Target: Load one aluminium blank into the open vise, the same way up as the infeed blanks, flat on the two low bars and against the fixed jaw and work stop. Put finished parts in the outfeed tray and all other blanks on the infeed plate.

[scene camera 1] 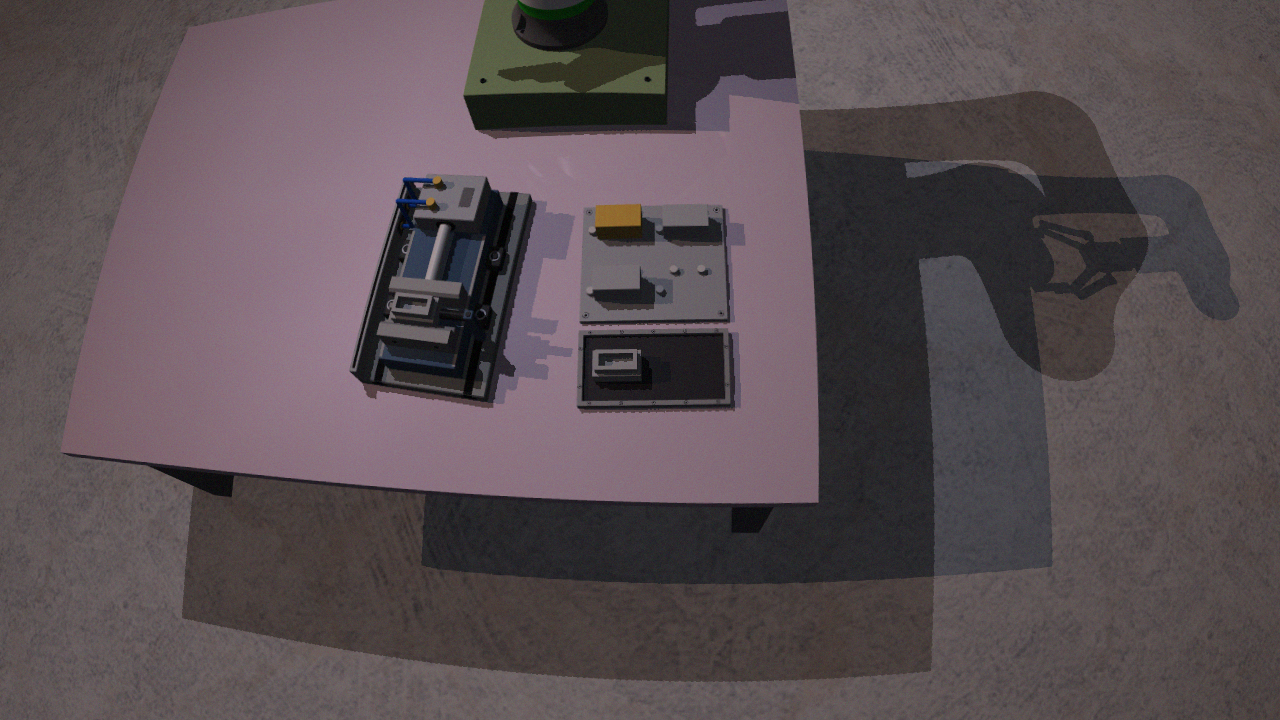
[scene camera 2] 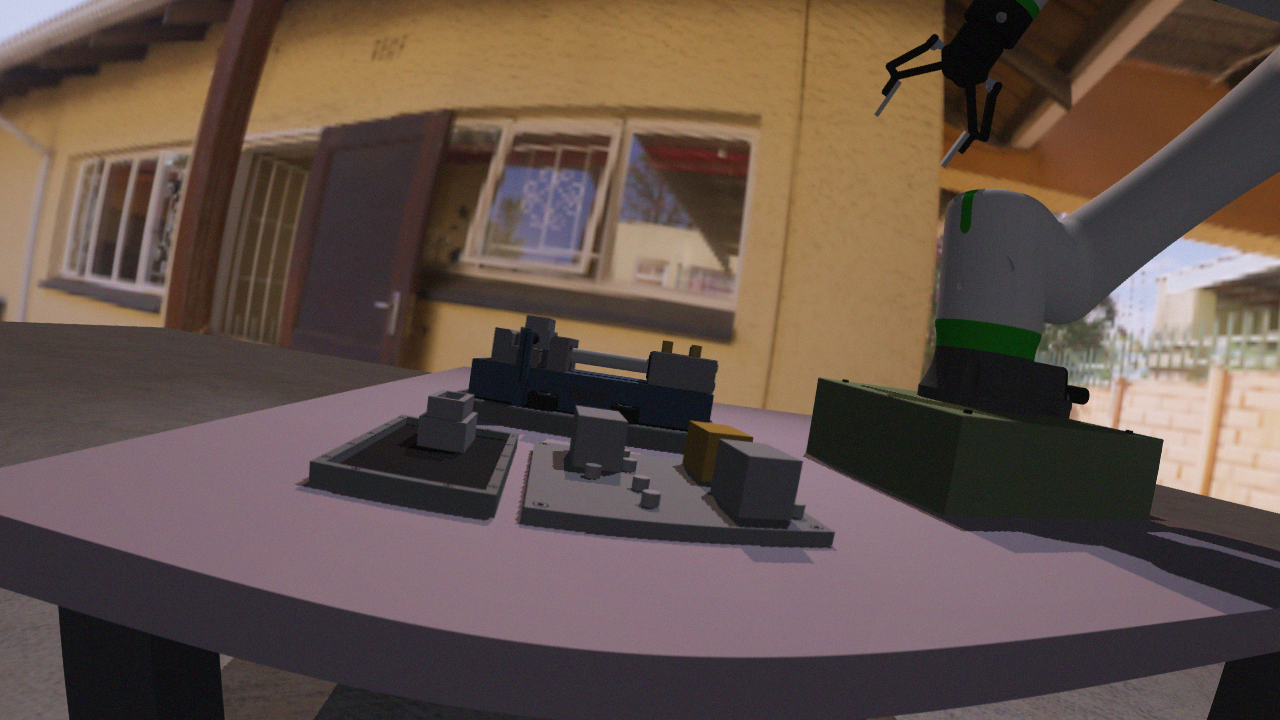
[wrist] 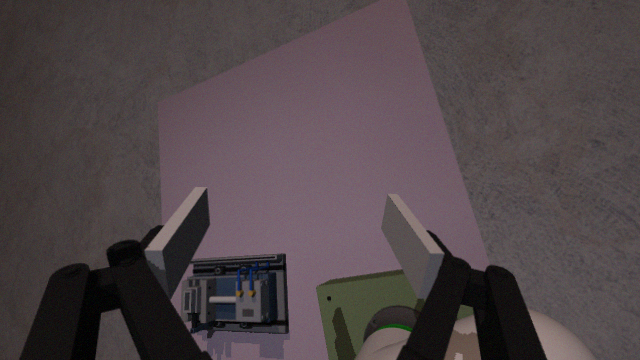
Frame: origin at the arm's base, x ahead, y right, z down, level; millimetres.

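Where they show: gripper, fingertip midpoint: (scene camera 2: 909, 140) (wrist: 299, 209); arm's base, origin of the base link: (scene camera 1: 559, 17) (scene camera 2: 976, 404).
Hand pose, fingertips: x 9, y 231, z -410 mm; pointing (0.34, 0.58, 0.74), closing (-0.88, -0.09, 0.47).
Note:
Each offset is from my fingertips to the top centre of the thing. "spot": to the spot under its first point.
My gripper (scene camera 2: 919, 125) (wrist: 299, 209) is open and empty, high above the table. The vise @(dx +431, dy -146, dz +402 mm) (scene camera 1: 469, 259) (scene camera 2: 644, 389) (wrist: 227, 287) holds a grey part @(dx +501, dy -147, dz +386 mm) (scene camera 1: 414, 307) (wrist: 188, 301) with a recess in its top, between its jaws; whether both jaws touch it is unclear. Two plain grey blanks, one at the back right (scene camera 1: 686, 220) (scene camera 2: 756, 479) and one at the front left (scene camera 1: 617, 281) (scene camera 2: 599, 438), and a yellow-orange blank @(dx +317, dy -373, dz +457 mm) (scene camera 1: 618, 220) (scene camera 2: 707, 447) stand on the infeed plate @(dx +361, dy -424, dz +493 mm) (scene camera 1: 680, 300) (scene camera 2: 608, 512). A stepped grey part @(dx +516, dy -401, dz +460 mm) (scene camera 1: 616, 361) (scene camera 2: 447, 428) with a recess sits in the outfeed tray (scene camera 1: 653, 404) (scene camera 2: 402, 502), at its left end in the first scene view.
The green robot base block (scene camera 1: 568, 109) (scene camera 2: 1056, 474) (wrist: 330, 320) stands behind the infeed plate. Blue air fittings @(spot: dx +355, dy -106, dz +392 mm) (scene camera 1: 413, 202) (wrist: 245, 272) rise at the vise's cylinder end. Small round pins @(dx +369, dy -489, dz +485 mm) (scene camera 1: 701, 269) (scene camera 2: 650, 498) stick up from the infeed plate.

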